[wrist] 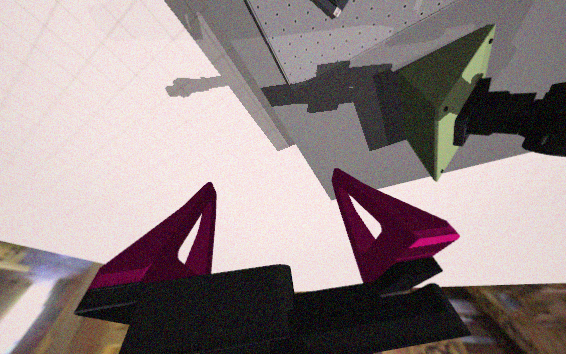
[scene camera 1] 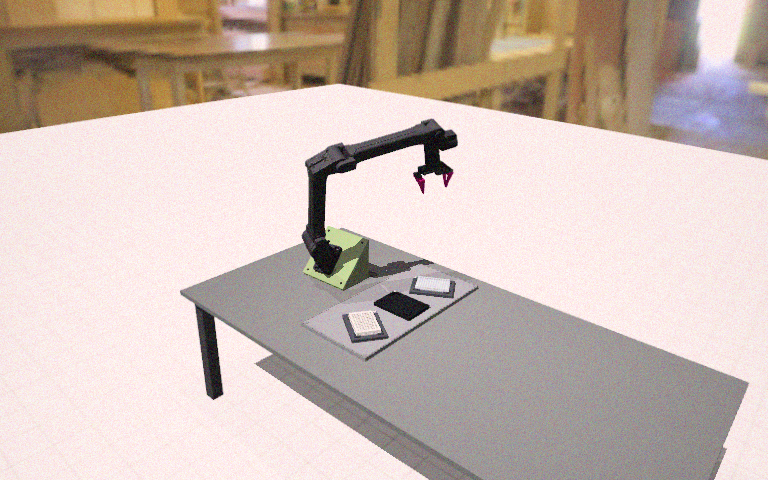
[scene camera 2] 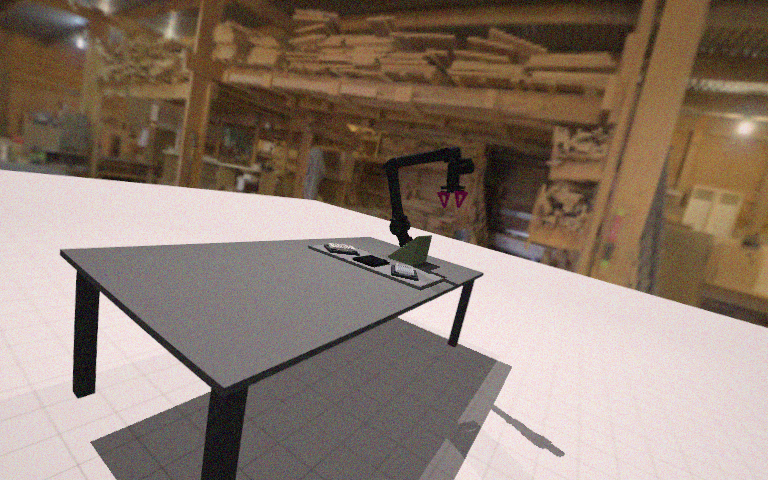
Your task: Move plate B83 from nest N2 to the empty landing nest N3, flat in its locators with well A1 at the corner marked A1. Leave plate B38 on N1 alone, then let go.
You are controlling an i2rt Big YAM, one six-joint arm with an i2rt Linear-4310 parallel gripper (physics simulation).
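A cream well plate (scene camera 1: 364, 322) (scene camera 2: 340, 247) sits in a dark grey nest (scene camera 1: 368, 339) at one end of the board. A pale bluish-white well plate (scene camera 1: 433, 283) (scene camera 2: 403, 269) sits in another dark grey nest (scene camera 1: 432, 294) at the other end. A black nest (scene camera 1: 401, 305) (scene camera 2: 370, 260) between them holds no plate. Plate names, nest labels and the A1 marks are too small to read. My gripper (scene camera 1: 434, 189) (scene camera 2: 451, 206) (wrist: 274, 180) is open and empty, high above the table's level and apart from both plates. In the wrist view, a dark nest corner (wrist: 329, 6) shows at the top edge.
The grey board (scene camera 1: 328, 325) (wrist: 305, 47) carries the three nests on the grey table (scene camera 1: 509, 362) (scene camera 2: 254, 294). The green wedge mount (scene camera 1: 352, 254) (scene camera 2: 417, 253) (wrist: 430, 90) holds the arm's base beside the board. The arm's shadow (wrist: 325, 90) crosses the table near it.
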